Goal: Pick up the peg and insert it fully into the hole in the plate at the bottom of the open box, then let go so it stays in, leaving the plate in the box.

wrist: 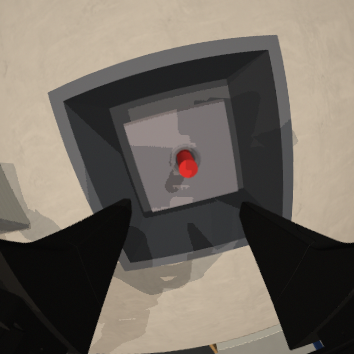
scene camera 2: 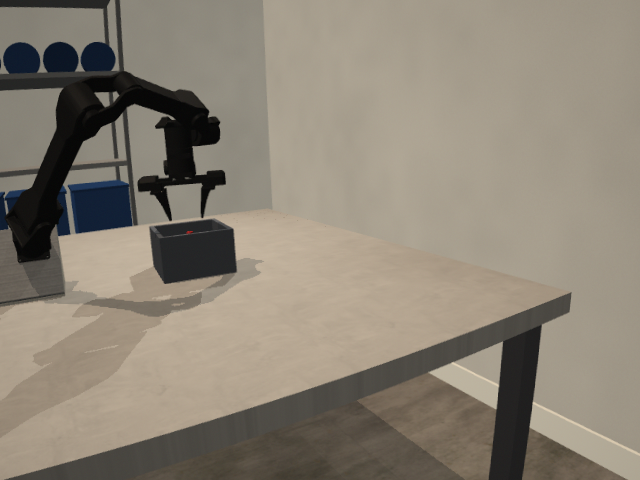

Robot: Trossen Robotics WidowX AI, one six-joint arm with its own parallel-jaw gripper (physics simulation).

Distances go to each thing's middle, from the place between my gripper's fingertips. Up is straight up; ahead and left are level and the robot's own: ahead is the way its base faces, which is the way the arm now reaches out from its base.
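The pale plate (wrist: 202, 128) is 1 cm ahead of my hand, 1 cm to the left of it and 8 cm below it. As for the dark grey box (scene camera 2: 209, 251), I see that it is 7 cm below my hand, 1 cm to the left of my hand and 1 cm ahead of my hand.
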